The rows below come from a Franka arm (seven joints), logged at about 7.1 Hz.
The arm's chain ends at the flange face. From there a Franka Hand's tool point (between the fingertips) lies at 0.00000 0.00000 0.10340 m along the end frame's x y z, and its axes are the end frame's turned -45 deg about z.
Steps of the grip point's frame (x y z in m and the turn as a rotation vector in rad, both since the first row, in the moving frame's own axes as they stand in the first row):
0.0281 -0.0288 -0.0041 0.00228 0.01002 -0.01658
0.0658 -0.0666 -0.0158 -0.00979 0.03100 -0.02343
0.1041 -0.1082 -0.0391 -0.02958 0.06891 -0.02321
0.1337 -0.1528 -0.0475 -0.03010 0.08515 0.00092
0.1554 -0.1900 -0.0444 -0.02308 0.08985 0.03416
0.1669 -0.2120 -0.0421 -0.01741 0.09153 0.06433
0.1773 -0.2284 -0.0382 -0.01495 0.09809 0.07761
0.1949 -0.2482 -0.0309 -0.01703 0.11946 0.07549
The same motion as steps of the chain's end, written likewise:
-0.0011 -0.0393 -0.0041 0.00870 0.00547 -0.01658
-0.0035 -0.0920 -0.0157 0.01500 0.02884 -0.02343
-0.0101 -0.1472 -0.0388 0.02781 0.06964 -0.02321
-0.0219 -0.1986 -0.0471 0.03893 0.08149 0.00092
-0.0328 -0.2395 -0.0440 0.04721 0.07985 0.03416
-0.0400 -0.2628 -0.0417 0.05241 0.07703 0.06433
-0.0446 -0.2811 -0.0377 0.05879 0.07993 0.07761
-0.0479 -0.3062 -0.0301 0.07243 0.09651 0.07549

